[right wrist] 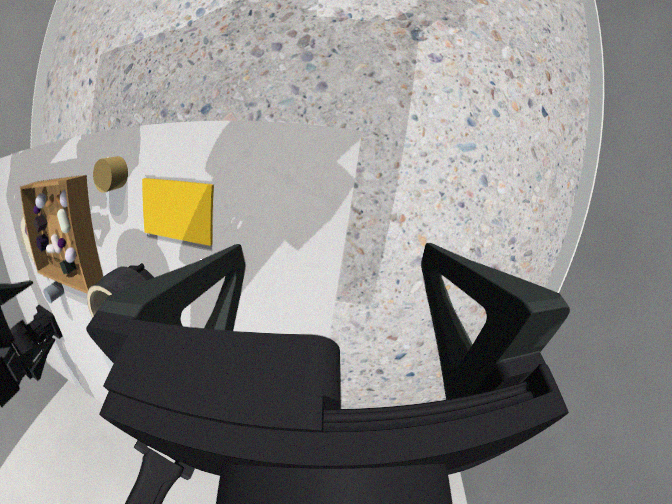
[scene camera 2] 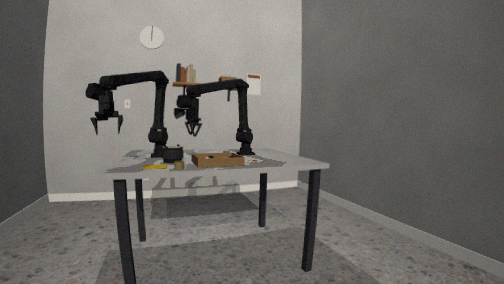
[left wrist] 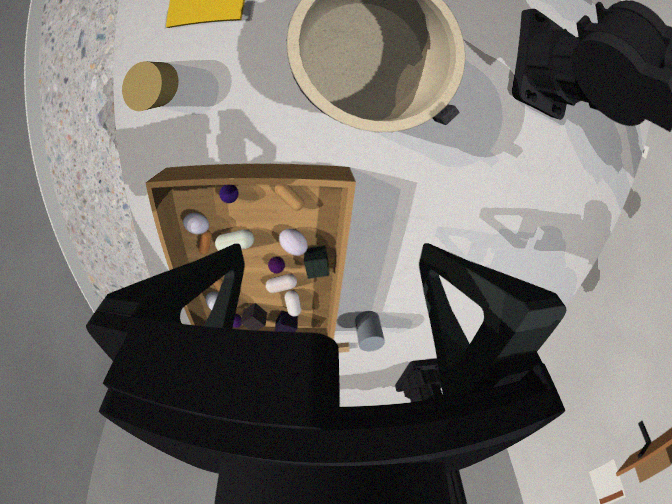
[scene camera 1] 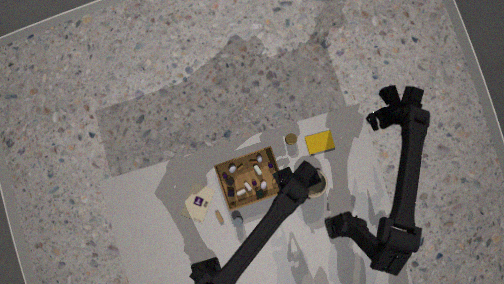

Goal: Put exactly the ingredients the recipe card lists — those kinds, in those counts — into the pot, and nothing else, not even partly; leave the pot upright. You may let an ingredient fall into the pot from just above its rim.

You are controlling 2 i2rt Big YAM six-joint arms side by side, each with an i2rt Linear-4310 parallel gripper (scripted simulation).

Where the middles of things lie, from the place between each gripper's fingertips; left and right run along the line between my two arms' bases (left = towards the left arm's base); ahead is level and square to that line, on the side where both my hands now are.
I see my right gripper 550 mm to the right of the wooden crate (scene camera 1: 247, 174), 160 mm above it and 80 mm past it. The rest, counted from my right hand: dark pot (left wrist: 382, 67): 300 mm to the left, 190 mm behind, 120 mm below; yellow block (right wrist: 182, 210): 210 mm to the left, 170 mm below, 30 mm behind; brass cylinder (left wrist: 147, 85): 330 mm to the left, 160 mm below, 20 mm ahead.
The dark pot is 12 cm to the right of my left hand, 11 cm below it and 4 cm behind it. From my left hand the other things lie so: wooden crate: 14 cm below, 12 cm to the left, 7 cm ahead; brass cylinder: 17 cm ahead, 14 cm below, 9 cm to the right; grey cylinder (left wrist: 370, 336): 23 cm to the left, 13 cm below, 8 cm behind.
